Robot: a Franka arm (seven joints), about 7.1 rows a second.
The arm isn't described. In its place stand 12 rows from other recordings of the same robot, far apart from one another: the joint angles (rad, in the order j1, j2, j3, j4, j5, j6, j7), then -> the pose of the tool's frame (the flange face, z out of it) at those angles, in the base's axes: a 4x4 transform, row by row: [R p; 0 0 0 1], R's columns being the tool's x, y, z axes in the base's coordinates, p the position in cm.
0.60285, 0.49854, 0.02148, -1.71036, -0.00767, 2.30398, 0.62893 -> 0.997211, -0.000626, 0.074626, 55.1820; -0.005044, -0.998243, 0.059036, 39.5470; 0.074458, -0.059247, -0.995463, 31.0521; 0, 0, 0, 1
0.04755, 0.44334, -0.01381, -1.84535, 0.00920, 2.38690, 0.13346 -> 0.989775, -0.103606, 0.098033, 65.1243; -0.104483, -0.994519, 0.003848, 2.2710; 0.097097, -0.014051, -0.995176, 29.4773; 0, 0, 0, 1
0.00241, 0.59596, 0.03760, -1.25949, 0.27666, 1.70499, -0.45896 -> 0.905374, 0.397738, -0.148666, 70.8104; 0.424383, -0.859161, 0.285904, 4.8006; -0.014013, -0.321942, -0.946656, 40.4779; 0, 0, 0, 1
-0.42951, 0.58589, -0.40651, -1.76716, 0.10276, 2.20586, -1.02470 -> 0.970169, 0.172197, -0.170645, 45.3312; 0.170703, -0.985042, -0.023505, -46.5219; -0.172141, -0.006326, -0.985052, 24.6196; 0, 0, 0, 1
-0.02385, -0.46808, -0.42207, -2.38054, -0.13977, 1.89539, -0.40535 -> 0.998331, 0.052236, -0.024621, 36.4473; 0.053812, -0.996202, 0.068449, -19.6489; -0.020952, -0.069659, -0.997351, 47.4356; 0, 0, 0, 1
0.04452, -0.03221, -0.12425, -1.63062, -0.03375, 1.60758, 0.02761 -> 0.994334, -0.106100, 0.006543, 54.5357; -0.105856, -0.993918, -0.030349, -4.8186; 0.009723, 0.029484, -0.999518, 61.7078; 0, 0, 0, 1
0.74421, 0.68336, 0.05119, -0.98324, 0.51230, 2.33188, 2.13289 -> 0.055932, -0.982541, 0.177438, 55.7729; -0.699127, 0.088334, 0.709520, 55.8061; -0.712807, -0.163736, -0.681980, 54.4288; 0, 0, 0, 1
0.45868, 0.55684, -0.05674, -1.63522, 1.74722, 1.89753, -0.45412 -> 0.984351, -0.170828, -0.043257, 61.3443; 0.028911, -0.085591, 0.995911, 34.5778; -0.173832, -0.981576, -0.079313, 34.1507; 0, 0, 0, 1
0.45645, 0.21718, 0.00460, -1.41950, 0.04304, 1.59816, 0.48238 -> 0.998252, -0.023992, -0.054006, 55.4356; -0.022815, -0.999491, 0.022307, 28.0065; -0.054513, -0.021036, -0.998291, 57.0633; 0, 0, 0, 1
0.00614, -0.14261, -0.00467, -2.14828, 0.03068, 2.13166, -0.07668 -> 0.989951, 0.064618, 0.125783, 52.0520; 0.061718, -0.997733, 0.026825, 0.2039; 0.127231, -0.018792, -0.991695, 47.5486; 0, 0, 0, 1
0.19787, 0.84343, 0.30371, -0.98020, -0.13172, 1.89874, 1.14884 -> 0.752703, -0.656213, 0.053125, 72.3965; -0.656732, -0.742721, 0.130647, 28.6383; -0.046276, -0.133227, -0.990005, 38.0559; 0, 0, 0, 1
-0.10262, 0.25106, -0.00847, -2.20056, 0.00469, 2.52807, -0.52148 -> 0.915774, 0.394442, 0.075987, 55.8916; 0.396122, -0.918164, -0.007850, -6.2368; 0.066672, 0.037289, -0.997078, 27.4984; 0, 0, 0, 1
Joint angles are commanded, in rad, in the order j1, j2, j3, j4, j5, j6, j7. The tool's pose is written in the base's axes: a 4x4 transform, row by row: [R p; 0 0 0 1], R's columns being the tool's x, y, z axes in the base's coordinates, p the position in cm. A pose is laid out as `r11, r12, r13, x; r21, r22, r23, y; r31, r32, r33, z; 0, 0, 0, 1`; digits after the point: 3 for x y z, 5 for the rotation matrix.
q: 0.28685, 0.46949, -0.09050, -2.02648, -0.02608, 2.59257, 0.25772
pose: 0.99379, -0.02964, 0.10727, 59.945; -0.02623, -0.99911, -0.03303, 12.126; 0.10815, 0.03001, -0.99368, 22.348; 0, 0, 0, 1
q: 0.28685, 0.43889, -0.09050, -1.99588, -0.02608, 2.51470, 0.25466
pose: 0.99544, -0.02922, 0.09076, 60.518; -0.02605, -0.99902, -0.03584, 12.261; 0.09172, 0.03331, -0.99523, 24.696; 0, 0, 0, 1
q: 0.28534, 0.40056, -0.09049, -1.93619, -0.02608, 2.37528, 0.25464
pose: 0.99815, -0.03458, 0.05002, 61.297; -0.03238, -0.99850, -0.04414, 12.341; 0.05148, 0.04244, -0.99777, 28.251; 0, 0, 0, 1
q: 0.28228, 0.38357, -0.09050, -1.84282, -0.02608, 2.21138, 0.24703
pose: 0.99945, -0.03313, -0.00238, 62.366; -0.03321, -0.99786, -0.05628, 12.397; -0.00051, 0.05633, -0.99841, 31.910; 0, 0, 0, 1
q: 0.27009, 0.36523, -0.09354, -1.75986, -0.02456, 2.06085, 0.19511
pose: 0.99867, 0.00046, -0.05158, 63.021; -0.00291, -0.99785, -0.06540, 11.586; -0.05150, 0.06546, -0.99653, 35.527; 0, 0, 0, 1
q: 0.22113, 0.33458, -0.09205, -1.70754, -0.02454, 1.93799, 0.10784
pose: 0.99481, 0.03773, -0.09451, 63.189; 0.03154, -0.99731, -0.06614, 8.530; -0.09675, 0.06282, -0.99332, 38.884; 0, 0, 0, 1
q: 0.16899, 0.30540, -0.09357, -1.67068, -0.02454, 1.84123, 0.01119
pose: 0.98862, 0.07809, -0.12856, 62.980; 0.07059, -0.99558, -0.06191, 5.073; -0.13283, 0.05213, -0.98977, 41.696; 0, 0, 0, 1
